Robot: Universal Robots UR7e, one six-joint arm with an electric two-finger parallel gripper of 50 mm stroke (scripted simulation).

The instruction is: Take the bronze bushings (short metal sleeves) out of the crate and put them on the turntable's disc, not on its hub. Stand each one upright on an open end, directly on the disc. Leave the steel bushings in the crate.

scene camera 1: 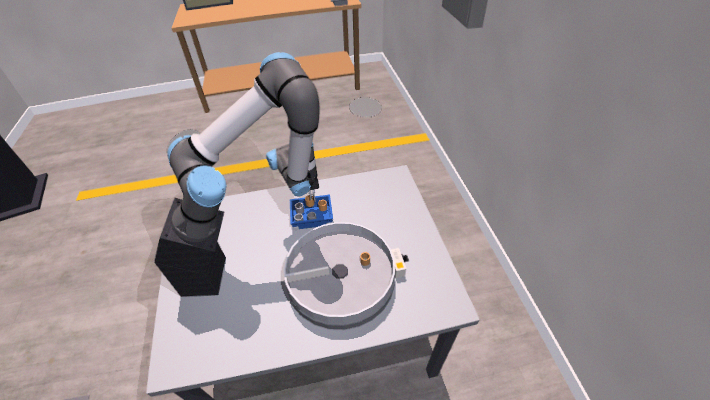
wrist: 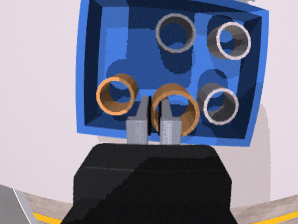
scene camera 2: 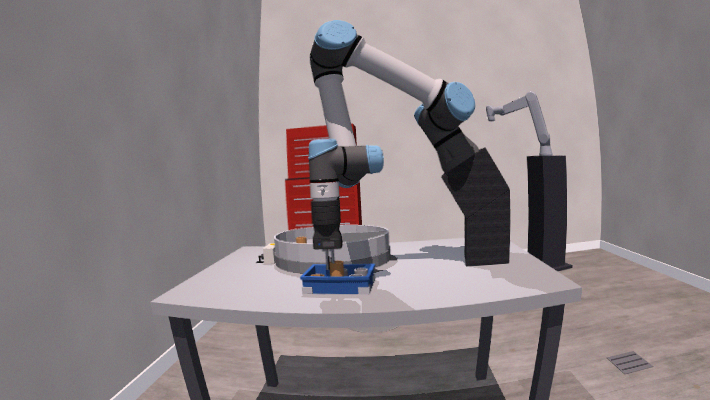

same spot on blue crate: point(wrist: 107, 45) = point(scene camera 1: 328, 215)
